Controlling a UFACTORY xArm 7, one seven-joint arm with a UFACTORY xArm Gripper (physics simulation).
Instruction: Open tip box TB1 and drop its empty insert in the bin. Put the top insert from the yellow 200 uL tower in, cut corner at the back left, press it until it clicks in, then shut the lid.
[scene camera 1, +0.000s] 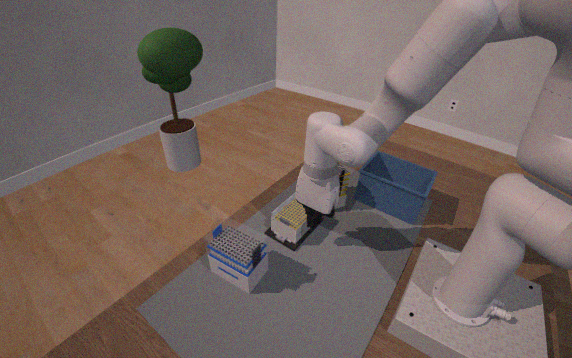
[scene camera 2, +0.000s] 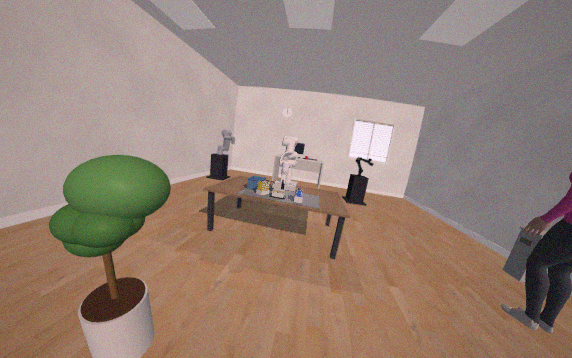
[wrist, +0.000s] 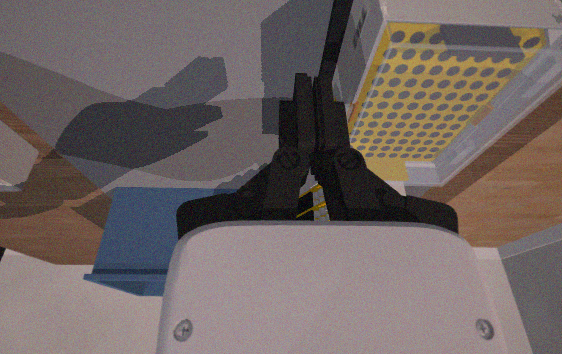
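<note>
Tip box TB1 (scene camera 1: 290, 231) (scene camera 2: 278, 194) stands on a black base (scene camera 1: 295, 245). A yellow perforated insert (scene camera 1: 292, 213) (wrist: 425, 95) shows in the box. Clear lid walls (wrist: 500, 120) show around the insert in the wrist view; I cannot tell whether the lid is fully shut. My gripper (wrist: 308, 94) is shut and empty, close beside the box's side wall in the wrist view; its tips are hidden in scene view 1. The yellow tower (scene camera 1: 345, 184) (scene camera 2: 263, 187) (wrist: 320, 205) stands behind the gripper, partly hidden. The blue bin (scene camera 1: 395, 185) (scene camera 2: 256, 182) (wrist: 145, 230) stands beyond it.
A blue-and-white tip tower (scene camera 1: 237, 257) (scene camera 2: 299, 196) stands near the front left of the grey mat (scene camera 1: 320, 310). The arm's base plate (scene camera 1: 425, 320) is at the right. A potted plant (scene camera 1: 181, 145) (scene camera 2: 117, 320) stands on the floor away from the table.
</note>
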